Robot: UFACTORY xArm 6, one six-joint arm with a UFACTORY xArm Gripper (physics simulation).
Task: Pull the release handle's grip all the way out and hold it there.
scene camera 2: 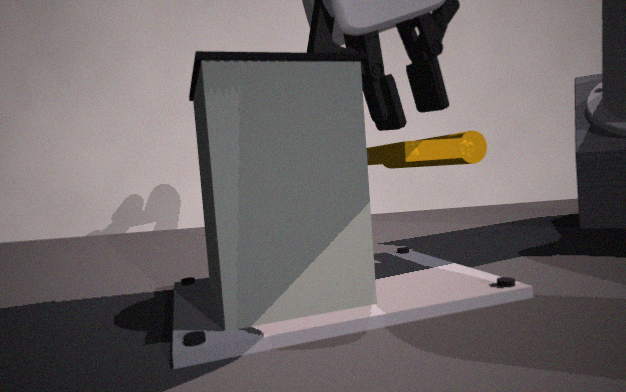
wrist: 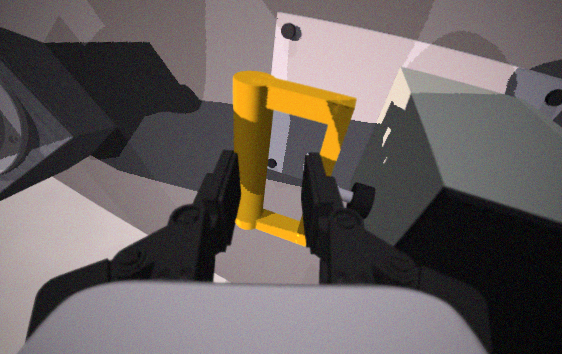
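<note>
The yellow release handle (scene camera 2: pixel 435 150) (wrist: pixel 310 105) is a rectangular loop standing out from the side of a grey-green housing (scene camera 2: pixel 295 175) (wrist: pixel 490 135). Its thick round grip bar (scene camera 2: pixel 473 147) (wrist: pixel 251 145) is on the side away from the housing. A short pale rod with a black collar (wrist: pixel 362 200) shows between loop and housing. My gripper (scene camera 2: pixel 414 119) (wrist: pixel 271 173) is partly open and empty. In the scene view its fingertips are above the handle, apart from it. In the wrist view the left finger overlaps the grip bar's edge and the right finger covers part of the loop's housing-side bar.
The housing has a black top (scene camera 2: pixel 280 56) (wrist: pixel 495 250) and stands on a pale base plate (scene camera 2: pixel 440 287) (wrist: pixel 340 60) with dark bolts at its corners. The housing's top edge is close beside the gripper. A dark grey block (scene camera 2: pixel 602 185) (wrist: pixel 45 105) stands beyond the handle's outer side.
</note>
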